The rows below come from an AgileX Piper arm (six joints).
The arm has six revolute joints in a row. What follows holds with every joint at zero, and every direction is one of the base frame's.
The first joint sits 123 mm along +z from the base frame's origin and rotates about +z.
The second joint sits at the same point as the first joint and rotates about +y.
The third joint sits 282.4 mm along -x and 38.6 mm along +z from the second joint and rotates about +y.
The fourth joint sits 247.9 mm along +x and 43.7 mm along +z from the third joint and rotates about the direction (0.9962, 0, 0.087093).
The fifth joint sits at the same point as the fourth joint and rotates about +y.
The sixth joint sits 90.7 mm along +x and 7.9 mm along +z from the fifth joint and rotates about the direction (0.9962, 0, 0.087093).
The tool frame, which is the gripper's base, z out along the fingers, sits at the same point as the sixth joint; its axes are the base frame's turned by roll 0, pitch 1.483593 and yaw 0 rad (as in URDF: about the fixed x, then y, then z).
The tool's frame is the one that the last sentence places.
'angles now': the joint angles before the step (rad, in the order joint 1, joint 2, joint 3, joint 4, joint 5, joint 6). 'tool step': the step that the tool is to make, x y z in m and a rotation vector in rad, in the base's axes. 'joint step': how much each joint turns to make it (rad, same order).
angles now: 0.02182 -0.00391 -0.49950 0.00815 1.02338 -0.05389
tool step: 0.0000 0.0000 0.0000 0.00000 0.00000 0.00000
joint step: 0.00000 0.00000 0.00000 0.00000 0.00000 0.00000
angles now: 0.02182 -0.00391 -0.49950 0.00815 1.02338 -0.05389
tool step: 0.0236 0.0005 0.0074 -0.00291 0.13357 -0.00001
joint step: 0.00025 0.16486 -0.03000 -0.00025 -0.00127 0.00027
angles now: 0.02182 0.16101 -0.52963 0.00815 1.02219 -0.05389
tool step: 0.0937 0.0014 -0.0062 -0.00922 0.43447 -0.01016
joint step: -0.00017 0.56021 -0.09506 -0.00804 -0.03062 0.01134
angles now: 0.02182 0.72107 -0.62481 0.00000 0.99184 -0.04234
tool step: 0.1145 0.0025 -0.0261 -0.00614 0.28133 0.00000
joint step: 0.00001 0.56666 -0.23825 0.00000 -0.04702 0.00001
